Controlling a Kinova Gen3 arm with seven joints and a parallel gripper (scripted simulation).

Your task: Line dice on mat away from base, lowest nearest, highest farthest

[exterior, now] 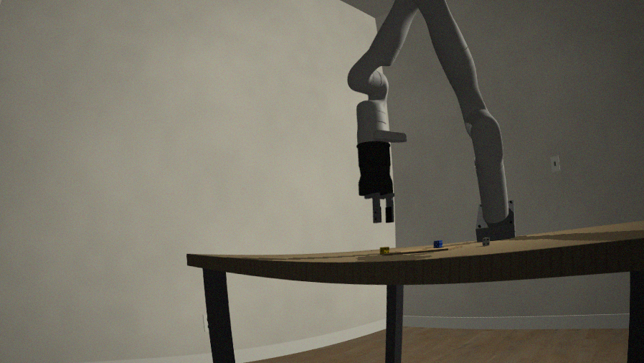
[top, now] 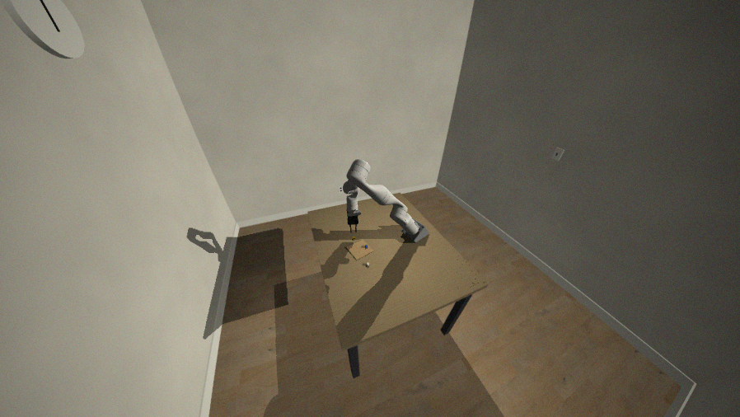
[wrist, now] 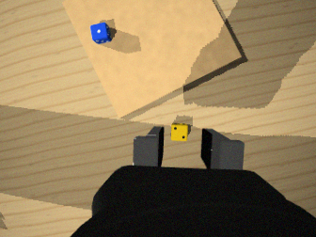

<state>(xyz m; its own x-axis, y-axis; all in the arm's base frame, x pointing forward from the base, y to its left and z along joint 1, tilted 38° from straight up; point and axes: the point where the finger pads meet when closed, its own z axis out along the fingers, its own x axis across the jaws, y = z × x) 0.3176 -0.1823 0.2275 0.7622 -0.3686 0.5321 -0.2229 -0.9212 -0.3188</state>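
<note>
Right now the yellow die is 80 mm below my hand. The rest, counted from my hand: white die 260 mm to the left, 80 mm below; blue die 120 mm to the left, 80 mm below, 50 mm behind; tan mat 110 mm to the left, 90 mm below.
</note>
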